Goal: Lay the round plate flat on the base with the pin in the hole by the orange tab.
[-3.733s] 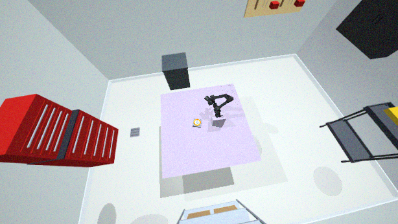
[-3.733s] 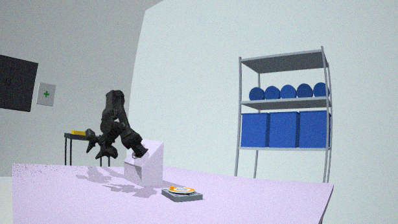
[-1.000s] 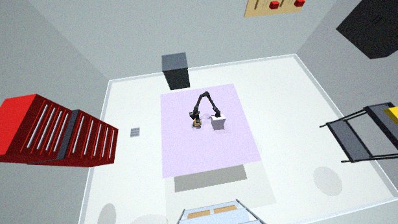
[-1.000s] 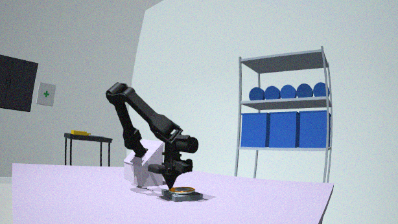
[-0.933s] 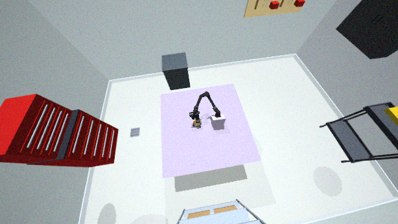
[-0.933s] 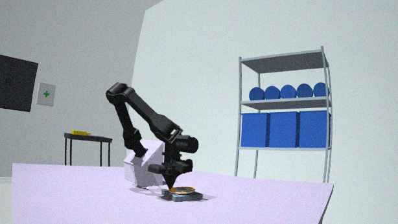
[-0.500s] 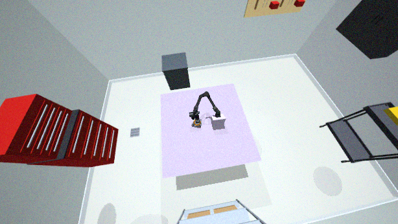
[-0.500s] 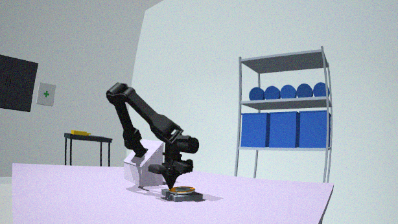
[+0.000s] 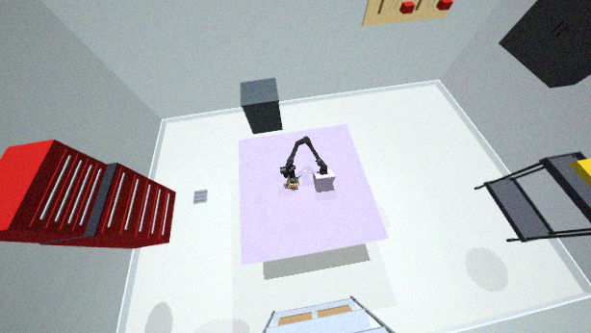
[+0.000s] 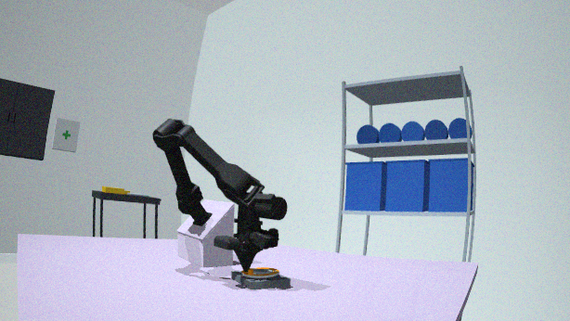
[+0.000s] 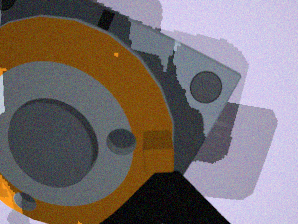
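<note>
The grey base is 50 mm to the left of my gripper tip and 20 mm below it.
</note>
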